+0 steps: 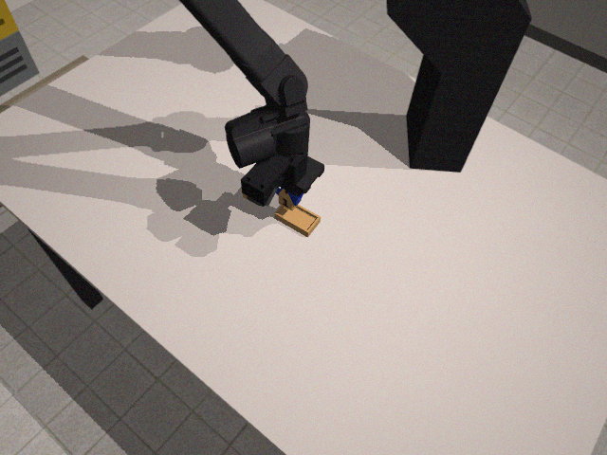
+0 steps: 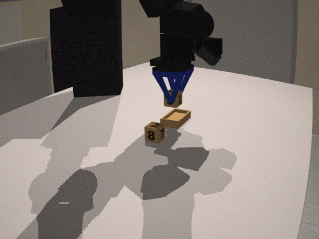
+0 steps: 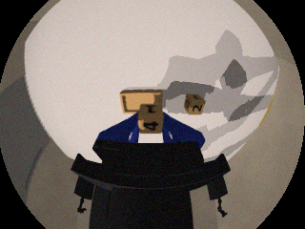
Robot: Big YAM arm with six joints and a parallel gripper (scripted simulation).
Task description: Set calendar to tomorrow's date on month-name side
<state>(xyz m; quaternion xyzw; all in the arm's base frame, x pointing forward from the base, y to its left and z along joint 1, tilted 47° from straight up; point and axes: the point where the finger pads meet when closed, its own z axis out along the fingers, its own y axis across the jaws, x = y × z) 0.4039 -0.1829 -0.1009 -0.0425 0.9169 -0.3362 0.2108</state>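
My gripper is now 6 cm above the wooden tray and 2 cm to the right of it. From my hand the other things lie so: wooden digit cube: 9 cm to the right, 5 cm below, 1 cm behind.
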